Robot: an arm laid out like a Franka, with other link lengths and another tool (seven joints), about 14 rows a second.
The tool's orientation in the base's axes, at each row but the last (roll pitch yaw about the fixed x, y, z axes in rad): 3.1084, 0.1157, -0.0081; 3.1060, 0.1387, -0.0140; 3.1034, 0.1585, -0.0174; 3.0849, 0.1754, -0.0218; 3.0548, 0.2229, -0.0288; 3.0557, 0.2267, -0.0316
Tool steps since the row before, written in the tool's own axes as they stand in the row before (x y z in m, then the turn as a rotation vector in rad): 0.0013, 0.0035, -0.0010, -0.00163, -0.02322, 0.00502; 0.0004, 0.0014, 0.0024, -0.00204, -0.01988, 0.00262; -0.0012, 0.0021, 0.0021, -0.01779, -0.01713, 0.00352; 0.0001, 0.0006, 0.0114, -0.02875, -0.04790, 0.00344; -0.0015, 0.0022, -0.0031, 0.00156, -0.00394, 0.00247; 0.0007, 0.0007, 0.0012, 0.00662, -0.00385, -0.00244
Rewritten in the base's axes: 0.0014, -0.0035, 0.0010, -0.00210, 0.02306, -0.00556; 0.0001, -0.0015, -0.0024, -0.00220, 0.01981, -0.00301; -0.0015, -0.0022, -0.0018, -0.01793, 0.01730, -0.00131; -0.0019, -0.0012, -0.0112, -0.02834, 0.04826, -0.00104; -0.0008, -0.0019, 0.0035, 0.00101, 0.00368, -0.00308; 0.0004, -0.0008, -0.0013, 0.00705, 0.00382, 0.00056
